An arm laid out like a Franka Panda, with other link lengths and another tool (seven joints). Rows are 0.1 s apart.
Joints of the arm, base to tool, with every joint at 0 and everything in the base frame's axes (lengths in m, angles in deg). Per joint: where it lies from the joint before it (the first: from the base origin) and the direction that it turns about. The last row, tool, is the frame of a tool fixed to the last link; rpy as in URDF.
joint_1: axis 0 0 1 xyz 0 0 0.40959
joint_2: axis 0 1 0 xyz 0 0 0
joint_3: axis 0 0 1 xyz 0 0 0.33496
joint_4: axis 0 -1 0 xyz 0.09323 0 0
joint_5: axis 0 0 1 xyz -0.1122 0 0.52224
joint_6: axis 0 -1 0 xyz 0 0 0
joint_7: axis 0 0 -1 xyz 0.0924 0 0
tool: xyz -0.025 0.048 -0.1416 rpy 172.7 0 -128.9
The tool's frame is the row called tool.
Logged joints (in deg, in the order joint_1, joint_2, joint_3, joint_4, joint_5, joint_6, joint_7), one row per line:
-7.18, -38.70, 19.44, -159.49, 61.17, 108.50, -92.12
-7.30, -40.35, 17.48, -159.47, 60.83, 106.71, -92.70
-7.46, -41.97, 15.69, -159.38, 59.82, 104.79, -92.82
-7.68, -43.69, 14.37, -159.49, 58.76, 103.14, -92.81
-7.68, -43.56, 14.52, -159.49, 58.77, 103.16, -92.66
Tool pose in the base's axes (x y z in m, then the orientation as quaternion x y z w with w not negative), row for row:
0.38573, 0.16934, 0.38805, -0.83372, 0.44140, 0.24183, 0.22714
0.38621, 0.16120, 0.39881, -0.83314, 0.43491, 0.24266, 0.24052
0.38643, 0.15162, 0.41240, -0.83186, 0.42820, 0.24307, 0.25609
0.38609, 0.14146, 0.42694, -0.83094, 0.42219, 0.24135, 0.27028
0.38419, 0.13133, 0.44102, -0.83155, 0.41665, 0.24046, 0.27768
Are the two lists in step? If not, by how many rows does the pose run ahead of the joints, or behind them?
The pose runs 2 rows behind the joints: the pose in row i belongs to the joints in row i - 2.
